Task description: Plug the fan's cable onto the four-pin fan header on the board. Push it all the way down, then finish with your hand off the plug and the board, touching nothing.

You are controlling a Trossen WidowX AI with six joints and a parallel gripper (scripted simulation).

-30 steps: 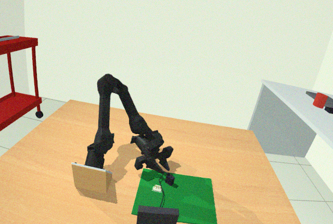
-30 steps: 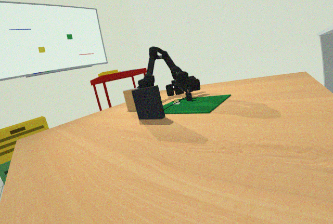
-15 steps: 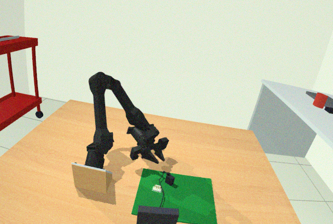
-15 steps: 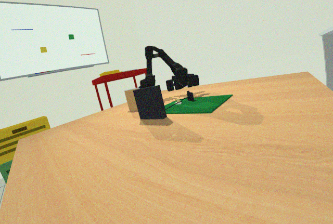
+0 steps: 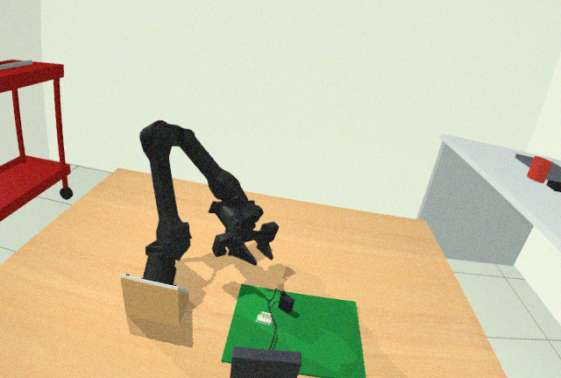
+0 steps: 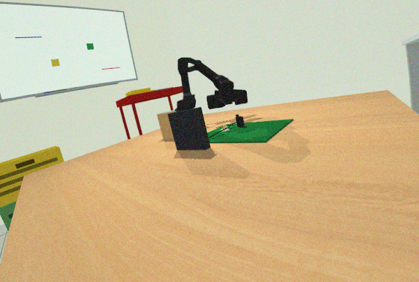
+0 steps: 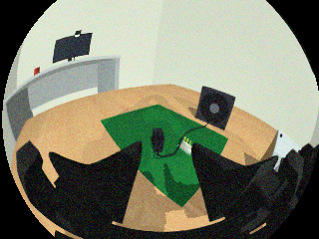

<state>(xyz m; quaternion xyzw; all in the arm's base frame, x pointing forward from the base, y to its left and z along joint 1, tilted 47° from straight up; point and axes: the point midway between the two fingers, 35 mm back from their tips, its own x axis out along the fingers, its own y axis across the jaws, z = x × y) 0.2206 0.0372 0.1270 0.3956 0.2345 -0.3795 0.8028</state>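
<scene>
Right now the dark plug is 7 cm to the right of my gripper tip, 7 cm below it and 6 cm ahead of it. Also, from my gripper tip: fan: 29 cm to the right, 3 cm below; green board: 13 cm to the right, 11 cm below, 9 cm ahead; white four-pin header: 11 cm to the right, 9 cm below, 1 cm ahead.
</scene>
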